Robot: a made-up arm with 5 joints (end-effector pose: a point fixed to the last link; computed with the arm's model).
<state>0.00 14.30 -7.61 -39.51 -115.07</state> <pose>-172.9 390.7 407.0 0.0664 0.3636 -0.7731 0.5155</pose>
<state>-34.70 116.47 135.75 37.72 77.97</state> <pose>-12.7 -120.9 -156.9 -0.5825 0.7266 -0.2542 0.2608</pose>
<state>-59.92 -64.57 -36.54 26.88 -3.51</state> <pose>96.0 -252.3 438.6 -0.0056 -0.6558 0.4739 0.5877</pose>
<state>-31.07 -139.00 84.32 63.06 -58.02</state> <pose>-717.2 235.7 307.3 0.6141 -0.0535 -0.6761 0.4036</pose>
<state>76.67 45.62 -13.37 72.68 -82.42</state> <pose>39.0 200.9 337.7 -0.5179 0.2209 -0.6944 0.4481</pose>
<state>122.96 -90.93 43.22 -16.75 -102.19</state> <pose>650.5 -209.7 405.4 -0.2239 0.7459 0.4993 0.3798</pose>
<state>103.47 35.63 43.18 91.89 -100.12</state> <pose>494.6 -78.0 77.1 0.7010 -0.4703 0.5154 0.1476</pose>
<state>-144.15 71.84 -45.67 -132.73 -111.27</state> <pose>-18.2 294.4 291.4 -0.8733 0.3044 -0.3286 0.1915</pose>
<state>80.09 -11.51 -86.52 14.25 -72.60</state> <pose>-451.3 -146.6 251.7 -0.1680 -0.1464 -0.5328 0.8164</pose>
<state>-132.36 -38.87 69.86 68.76 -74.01</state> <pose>-519.0 -323.6 427.8 -0.0139 -0.2902 -0.1601 0.9434</pose>
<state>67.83 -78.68 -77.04 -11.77 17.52</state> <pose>-100.4 -74.2 601.9 -0.5441 -0.1023 0.2067 0.8067</pose>
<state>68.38 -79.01 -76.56 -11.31 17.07</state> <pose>-106.5 -69.8 602.0 -0.5495 -0.1049 0.1954 0.8056</pose>
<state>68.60 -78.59 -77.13 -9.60 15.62</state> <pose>-116.9 -67.4 606.6 -0.5581 -0.1063 0.1837 0.8022</pose>
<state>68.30 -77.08 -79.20 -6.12 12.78</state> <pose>-132.6 -68.2 617.7 -0.5712 -0.1072 0.1731 0.7951</pose>
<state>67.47 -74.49 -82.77 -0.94 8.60</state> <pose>-151.6 -72.7 635.2 -0.5884 -0.1107 0.1665 0.7835</pose>
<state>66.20 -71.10 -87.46 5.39 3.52</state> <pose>-170.0 -82.3 657.1 -0.6071 -0.1208 0.1673 0.7674</pose>
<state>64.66 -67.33 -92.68 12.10 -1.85</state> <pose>-184.3 -97.7 680.0 -0.6234 -0.1396 0.1768 0.7487</pose>
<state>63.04 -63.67 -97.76 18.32 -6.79</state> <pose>-191.9 -118.4 700.6 -0.6339 -0.1650 0.1933 0.7305</pose>
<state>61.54 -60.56 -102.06 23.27 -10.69</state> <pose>-192.7 -141.0 716.3 -0.6372 -0.1909 0.2126 0.7158</pose>
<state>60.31 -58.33 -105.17 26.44 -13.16</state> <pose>-188.1 -160.4 726.6 -0.6353 -0.2103 0.2309 0.7063</pose>
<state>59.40 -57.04 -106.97 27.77 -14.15</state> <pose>-180.3 -173.5 732.1 -0.6310 -0.2194 0.2458 0.7024</pose>
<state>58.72 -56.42 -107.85 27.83 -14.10</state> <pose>-171.2 -181.0 734.5 -0.6261 -0.2203 0.2581 0.7020</pose>
